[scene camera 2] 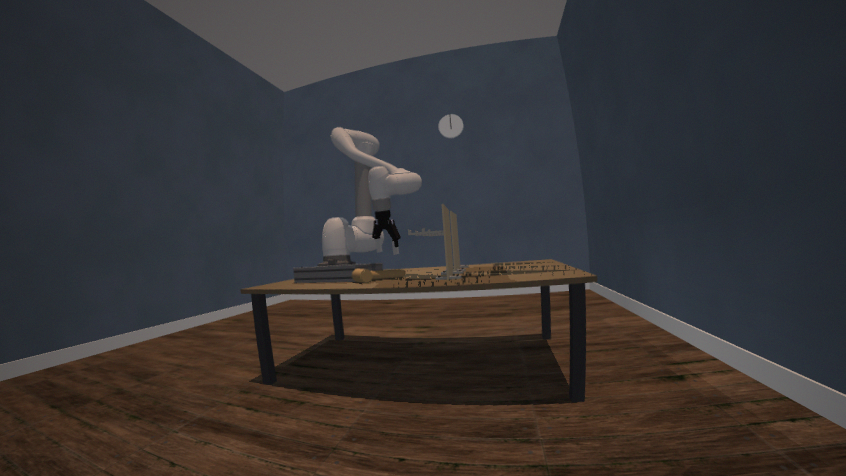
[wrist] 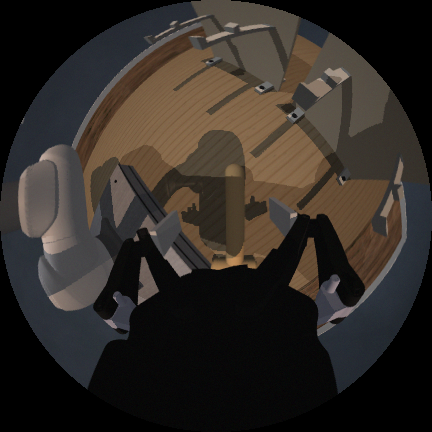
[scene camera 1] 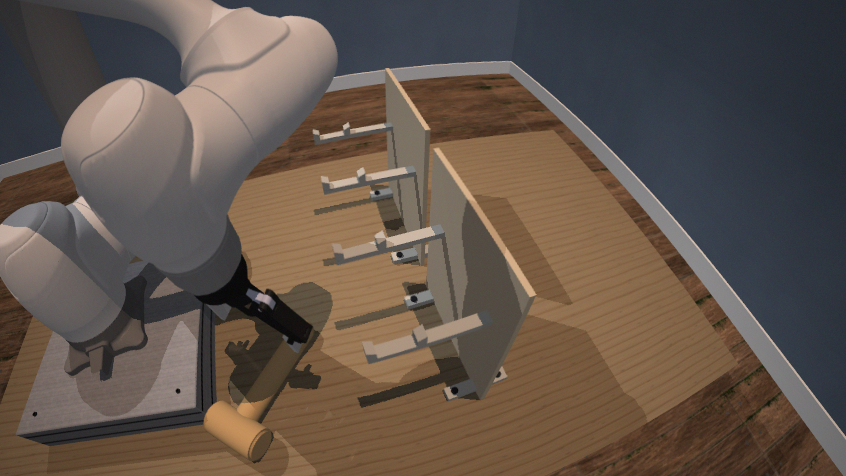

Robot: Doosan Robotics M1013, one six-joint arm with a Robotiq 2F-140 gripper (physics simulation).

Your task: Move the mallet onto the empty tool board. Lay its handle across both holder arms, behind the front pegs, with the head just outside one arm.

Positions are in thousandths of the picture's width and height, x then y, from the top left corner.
Labels:
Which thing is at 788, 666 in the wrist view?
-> My gripper.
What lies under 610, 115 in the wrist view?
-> An upright tool board.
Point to a wooden mallet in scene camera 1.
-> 282, 900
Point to an upright tool board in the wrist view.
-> At 772, 226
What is my gripper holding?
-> Nothing.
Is my gripper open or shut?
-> Open.

